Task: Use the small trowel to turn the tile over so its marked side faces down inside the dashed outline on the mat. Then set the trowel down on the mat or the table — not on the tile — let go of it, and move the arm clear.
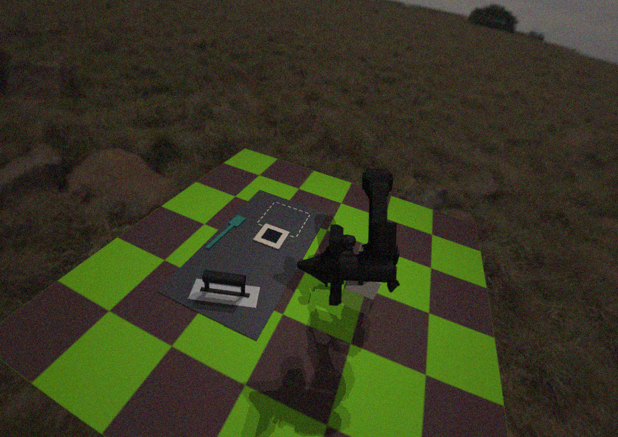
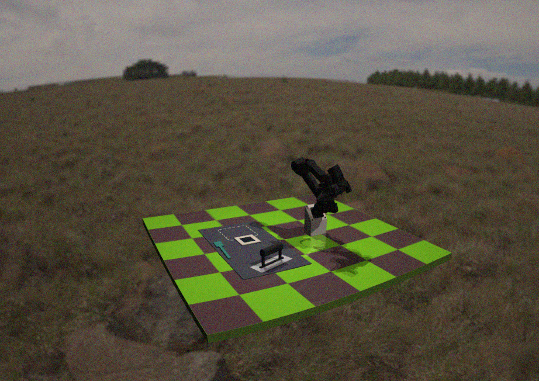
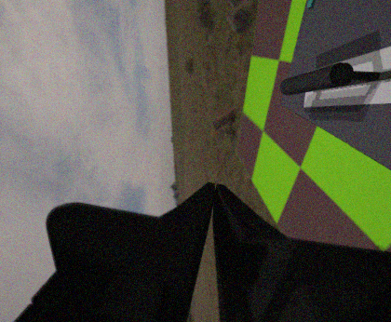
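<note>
Right now my gripper tip is 20 cm short of the dark-handled trowel, 3 cm to the left of it and 24 cm above it. Round my gripper tip: teal trowel 37 cm ahead, 26 cm to the right, 27 cm below; pale tile 22 cm ahead, 32 cm to the right, 27 cm below; dark grey mat 23 cm ahead, 25 cm to the right, 30 cm below.
</note>
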